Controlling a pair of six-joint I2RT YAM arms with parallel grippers.
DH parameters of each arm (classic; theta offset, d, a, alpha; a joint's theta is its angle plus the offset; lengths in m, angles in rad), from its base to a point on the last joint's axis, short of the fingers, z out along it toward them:
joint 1: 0 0.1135 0.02 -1.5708
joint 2: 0 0 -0.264 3.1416
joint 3: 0.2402 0 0.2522 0
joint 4: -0.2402 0 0.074 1.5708
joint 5: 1.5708 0 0 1.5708
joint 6: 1.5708 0.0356 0 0
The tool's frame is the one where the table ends.
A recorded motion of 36 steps. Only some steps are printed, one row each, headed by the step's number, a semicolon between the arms.
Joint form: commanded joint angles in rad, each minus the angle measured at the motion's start. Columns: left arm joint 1, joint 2, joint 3, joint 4, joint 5, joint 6; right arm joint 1, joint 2, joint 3, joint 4, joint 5, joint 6.
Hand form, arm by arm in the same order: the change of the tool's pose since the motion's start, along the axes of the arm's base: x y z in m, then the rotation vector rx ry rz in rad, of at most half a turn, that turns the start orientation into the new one. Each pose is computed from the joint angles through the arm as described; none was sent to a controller.
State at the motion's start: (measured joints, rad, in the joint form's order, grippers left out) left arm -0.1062 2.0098 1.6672 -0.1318 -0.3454 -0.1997; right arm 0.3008 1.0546 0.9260 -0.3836 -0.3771 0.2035
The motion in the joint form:
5: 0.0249 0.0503 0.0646 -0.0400 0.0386 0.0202; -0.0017 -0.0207 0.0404 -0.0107 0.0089 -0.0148
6: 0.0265 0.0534 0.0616 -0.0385 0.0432 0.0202; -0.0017 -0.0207 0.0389 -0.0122 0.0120 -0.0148
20: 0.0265 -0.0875 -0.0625 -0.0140 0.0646 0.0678; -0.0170 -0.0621 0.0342 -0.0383 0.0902 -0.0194
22: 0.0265 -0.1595 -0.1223 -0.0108 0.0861 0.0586; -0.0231 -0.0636 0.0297 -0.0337 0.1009 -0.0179
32: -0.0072 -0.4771 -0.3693 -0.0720 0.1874 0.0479; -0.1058 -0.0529 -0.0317 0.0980 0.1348 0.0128
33: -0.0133 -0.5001 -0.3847 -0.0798 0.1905 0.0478; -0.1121 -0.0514 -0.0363 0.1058 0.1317 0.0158
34: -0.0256 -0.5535 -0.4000 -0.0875 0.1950 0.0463; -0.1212 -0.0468 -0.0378 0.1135 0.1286 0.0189
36: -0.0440 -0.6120 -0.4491 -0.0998 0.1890 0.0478; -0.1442 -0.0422 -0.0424 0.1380 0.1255 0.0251
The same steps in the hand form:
5: 0.0120 0.0097 -0.0050 0.0019 0.0321 -0.0182; -0.0039 -0.0019 0.0172 0.0009 -0.0581 -0.0031
6: 0.0124 0.0103 -0.0074 0.0000 0.0369 -0.0206; -0.0039 -0.0020 0.0165 -0.0014 -0.0557 -0.0058
20: -0.0188 0.0120 0.0159 0.0292 0.0072 -0.0603; -0.0113 -0.0106 0.0205 -0.0372 -0.0783 -0.0883
22: -0.0358 0.0127 0.0263 0.0109 -0.0100 -0.0755; -0.0107 -0.0122 0.0196 -0.0407 -0.0802 -0.1046
32: -0.1180 0.0035 0.0547 -0.0432 -0.0191 -0.1959; 0.0027 -0.0292 0.0090 -0.0183 -0.1236 -0.2323
33: -0.1243 0.0019 0.0563 -0.0447 -0.0187 -0.2047; 0.0036 -0.0304 0.0079 -0.0146 -0.1233 -0.2371
34: -0.1376 -0.0009 0.0677 -0.0488 -0.0490 -0.2211; 0.0053 -0.0321 0.0072 -0.0110 -0.1229 -0.2447
36: -0.1538 -0.0046 0.0676 -0.0453 -0.0456 -0.2346; 0.0082 -0.0369 0.0071 -0.0020 -0.1341 -0.2677

